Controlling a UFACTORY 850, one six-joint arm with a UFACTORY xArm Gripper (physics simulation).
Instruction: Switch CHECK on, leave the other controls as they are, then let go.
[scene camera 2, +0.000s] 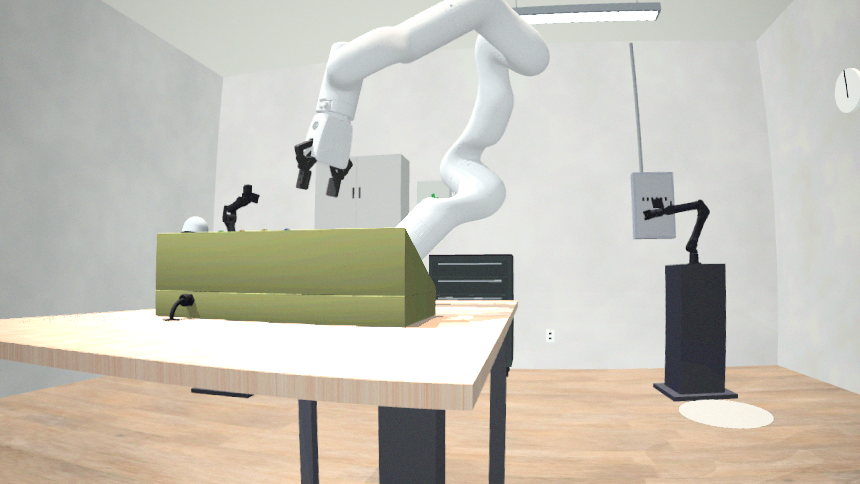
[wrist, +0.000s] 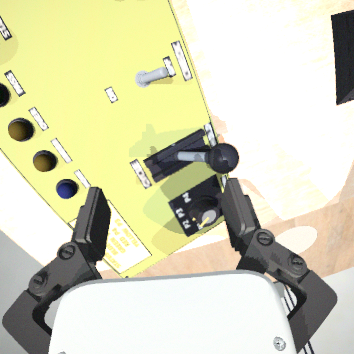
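A grey toggle switch (wrist: 151, 76) stands on the sloped yellow-green control panel (wrist: 95, 45) (scene camera 2: 279, 261), in the upper middle of the wrist view. Its lever leans right, toward a small label (wrist: 169, 66) beside a longer name plate (wrist: 182, 61); another small label (wrist: 111, 94) lies on its other side. The lettering is hard to read. In the scene view the panel's back hides the switch. My gripper (scene camera 2: 317, 186) (wrist: 164, 194) is open and empty, above the panel, with the switch beyond the fingertips in the wrist view.
A ball-ended lever (wrist: 223, 158) in a black slot and a black rotary knob (wrist: 204, 212) lie between the switch and my fingers in the wrist view. Round buttons, including a blue one (wrist: 67, 189), line the left. The panel stands on a wooden table (scene camera 2: 337, 349).
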